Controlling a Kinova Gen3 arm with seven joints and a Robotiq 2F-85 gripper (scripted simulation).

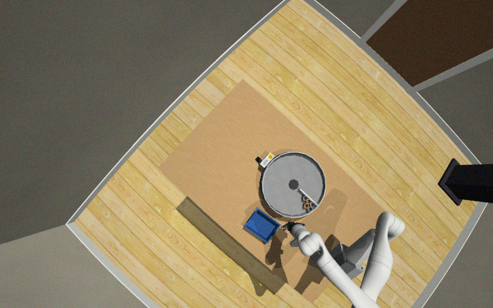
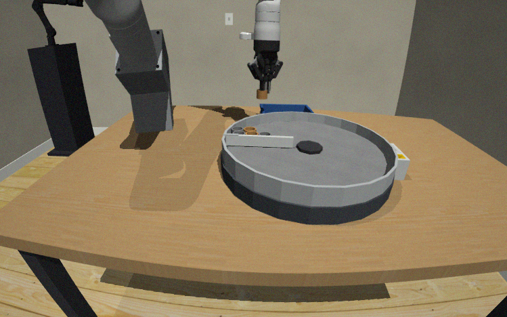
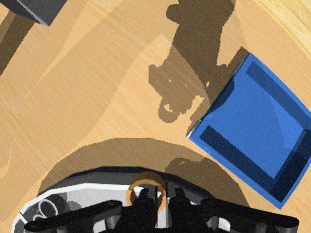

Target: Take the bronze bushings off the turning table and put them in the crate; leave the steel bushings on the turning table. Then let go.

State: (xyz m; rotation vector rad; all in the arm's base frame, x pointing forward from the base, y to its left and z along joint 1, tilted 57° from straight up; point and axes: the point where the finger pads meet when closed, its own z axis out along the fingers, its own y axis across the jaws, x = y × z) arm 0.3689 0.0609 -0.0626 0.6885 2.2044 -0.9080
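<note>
My hand is 130 mm to the right of the blue crate, 130 mm above it and 90 mm short of it. From my hand the other things lie so: grey turning table: 200 mm to the right, 110 mm ahead, 100 mm below.
</note>
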